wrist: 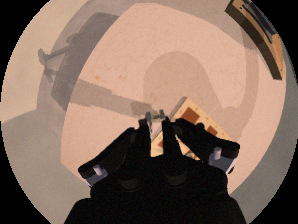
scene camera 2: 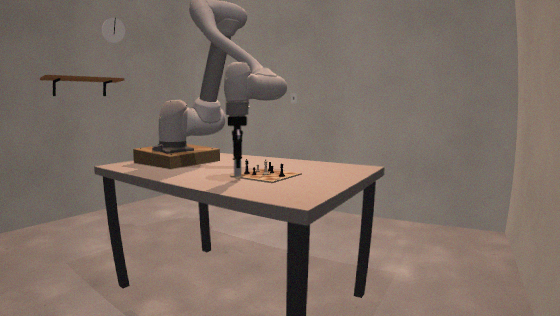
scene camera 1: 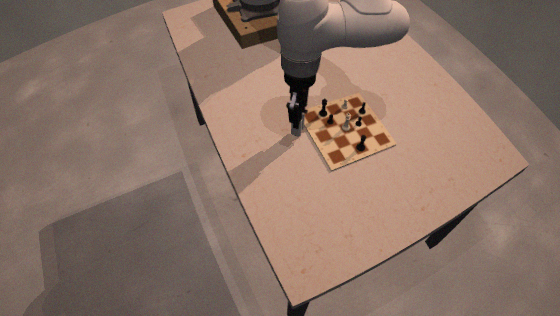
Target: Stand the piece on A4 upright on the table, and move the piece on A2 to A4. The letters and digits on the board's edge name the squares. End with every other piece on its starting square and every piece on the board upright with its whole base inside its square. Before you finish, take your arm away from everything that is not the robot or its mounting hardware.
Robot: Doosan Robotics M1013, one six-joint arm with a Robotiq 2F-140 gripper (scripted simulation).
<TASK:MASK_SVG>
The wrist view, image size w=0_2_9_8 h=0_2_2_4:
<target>my gripper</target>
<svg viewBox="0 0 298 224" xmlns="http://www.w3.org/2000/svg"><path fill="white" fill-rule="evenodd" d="M240 144L218 138L183 118L178 118L175 122L171 122L167 116L165 117L164 111L161 109L159 114L160 122L162 123L163 154L151 157L153 123L151 122L151 113L146 112L145 118L138 120L138 129L134 127L127 128L95 158L78 168L78 172L91 188L90 198L77 201L64 224L247 224L237 201L229 196L227 190L227 174L232 173ZM175 135L201 161L183 155Z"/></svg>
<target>chessboard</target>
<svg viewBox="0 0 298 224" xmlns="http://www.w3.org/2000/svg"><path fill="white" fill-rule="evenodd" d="M175 135L182 154L186 155L192 152ZM162 130L151 142L151 157L163 154ZM170 119L171 122L175 122L177 118L184 118L195 125L201 122L205 125L205 130L214 136L232 141L220 126L188 97Z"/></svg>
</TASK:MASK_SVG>
